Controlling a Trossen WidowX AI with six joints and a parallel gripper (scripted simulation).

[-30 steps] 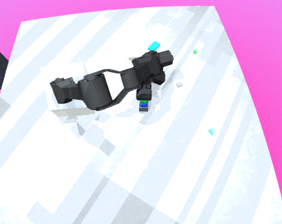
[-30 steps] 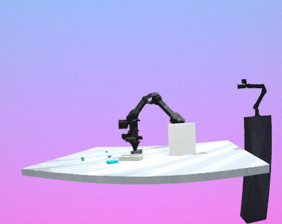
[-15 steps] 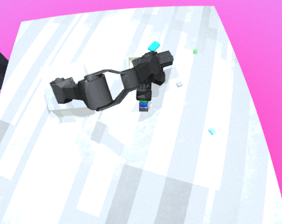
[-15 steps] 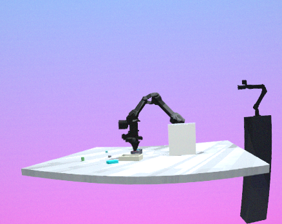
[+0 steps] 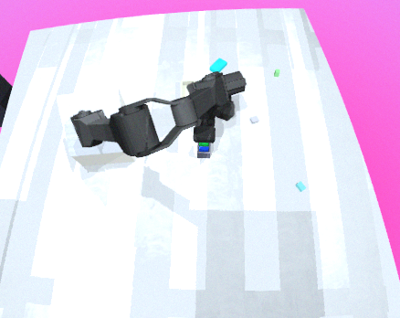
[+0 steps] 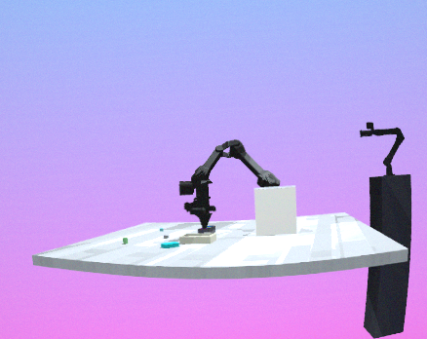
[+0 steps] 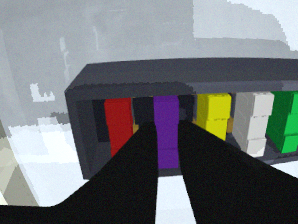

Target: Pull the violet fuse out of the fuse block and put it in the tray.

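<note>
Now: gripper tip 20 mm short of the tray, 150 mm to the right of it and 30 mm above it. Also, from my gripper tip: violet fuse: 10 mm below.
</note>
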